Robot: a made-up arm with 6 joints.
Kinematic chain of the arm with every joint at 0, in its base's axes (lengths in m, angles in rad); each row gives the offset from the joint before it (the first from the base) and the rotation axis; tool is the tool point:
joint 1: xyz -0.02 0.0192 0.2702 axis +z
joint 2: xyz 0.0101 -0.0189 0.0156 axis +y
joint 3: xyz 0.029 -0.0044 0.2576 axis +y
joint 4: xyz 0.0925 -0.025 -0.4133 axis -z
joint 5: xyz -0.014 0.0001 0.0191 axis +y
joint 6: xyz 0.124 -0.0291 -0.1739 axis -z
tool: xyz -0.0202 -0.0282 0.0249
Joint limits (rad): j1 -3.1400..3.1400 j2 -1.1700..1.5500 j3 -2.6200..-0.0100 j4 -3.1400..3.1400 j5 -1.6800..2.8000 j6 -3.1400..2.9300
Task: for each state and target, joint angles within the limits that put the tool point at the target. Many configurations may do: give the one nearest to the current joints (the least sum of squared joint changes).
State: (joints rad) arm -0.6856 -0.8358 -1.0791 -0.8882 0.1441 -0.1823
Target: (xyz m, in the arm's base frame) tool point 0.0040 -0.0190 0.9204
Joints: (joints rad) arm -0.7681 -1.1700 -1.1156 -0.7927 -0.1251 -0.1288
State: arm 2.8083 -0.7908 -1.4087 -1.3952 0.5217 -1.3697
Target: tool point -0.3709 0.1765 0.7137
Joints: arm 2.7216 -0.9095 -0.8242 -1.4562 0.4492 -1.3721
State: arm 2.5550 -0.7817 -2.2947 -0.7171 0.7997 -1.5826
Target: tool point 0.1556 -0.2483 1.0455
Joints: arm 2.0268 -1.0574 -2.0089 -0.8561 0.4833 -1.6263
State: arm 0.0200 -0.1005 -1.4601 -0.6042 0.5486 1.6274
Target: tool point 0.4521 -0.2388 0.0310
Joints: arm -0.3680 0.5893 -1.1282 -0.6111 0.6603 1.6237
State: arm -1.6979 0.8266 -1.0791 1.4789 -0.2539 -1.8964
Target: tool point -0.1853 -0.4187 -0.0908
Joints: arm -1.4730 0.9527 -1.1634 1.4428 -0.0846 -1.9030
